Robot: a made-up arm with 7 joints. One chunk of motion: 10 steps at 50 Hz.
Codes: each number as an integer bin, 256 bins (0 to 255) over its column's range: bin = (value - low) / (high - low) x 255, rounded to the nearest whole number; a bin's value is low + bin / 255 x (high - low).
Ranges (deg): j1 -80.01..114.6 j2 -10..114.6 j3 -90.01..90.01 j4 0..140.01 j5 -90.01..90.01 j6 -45.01..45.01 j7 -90.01..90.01
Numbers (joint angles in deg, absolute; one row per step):
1: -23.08 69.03 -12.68 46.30 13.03 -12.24 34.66
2: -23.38 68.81 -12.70 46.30 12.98 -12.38 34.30
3: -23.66 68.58 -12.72 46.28 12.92 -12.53 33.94
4: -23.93 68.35 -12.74 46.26 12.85 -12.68 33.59
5: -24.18 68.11 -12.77 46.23 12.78 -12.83 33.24
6: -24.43 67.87 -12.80 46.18 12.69 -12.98 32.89
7: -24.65 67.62 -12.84 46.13 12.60 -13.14 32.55
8: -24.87 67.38 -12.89 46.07 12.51 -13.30 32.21
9: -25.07 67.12 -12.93 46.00 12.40 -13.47 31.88
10: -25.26 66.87 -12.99 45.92 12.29 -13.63 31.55
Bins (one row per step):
1: 75 162 110 84 146 93 177
2: 74 161 110 84 146 92 176
3: 74 161 109 84 146 92 176
4: 73 160 109 84 146 92 175
5: 73 160 109 84 146 91 175
6: 73 159 109 84 145 91 174
7: 73 159 109 84 145 90 174
8: 72 158 109 84 145 90 173
9: 72 158 109 84 145 89 173
10: 72 157 109 84 145 89 172

